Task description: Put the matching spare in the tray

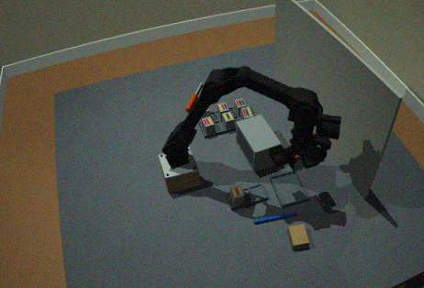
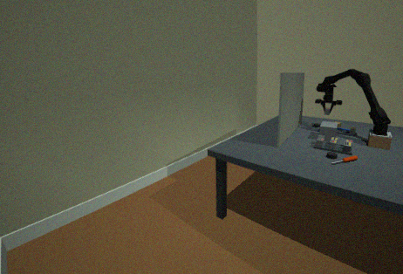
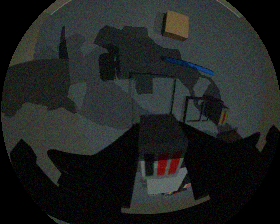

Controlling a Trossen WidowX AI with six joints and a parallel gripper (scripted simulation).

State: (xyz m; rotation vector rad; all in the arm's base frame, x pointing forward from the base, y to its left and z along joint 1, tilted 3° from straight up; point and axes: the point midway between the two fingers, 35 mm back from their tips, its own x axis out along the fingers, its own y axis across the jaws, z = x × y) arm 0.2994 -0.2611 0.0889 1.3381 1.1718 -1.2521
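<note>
Now: the blue marker pen 11 cm behind my gripper tip, 6 cm to the right of it and 13 cm below it. From my gripper tip the other things lie so: white wall panel: 23 cm ahead, 20 cm to the left, 9 cm above; then tan cardboard box: 9 cm behind, 16 cm to the right, 12 cm below.
</note>
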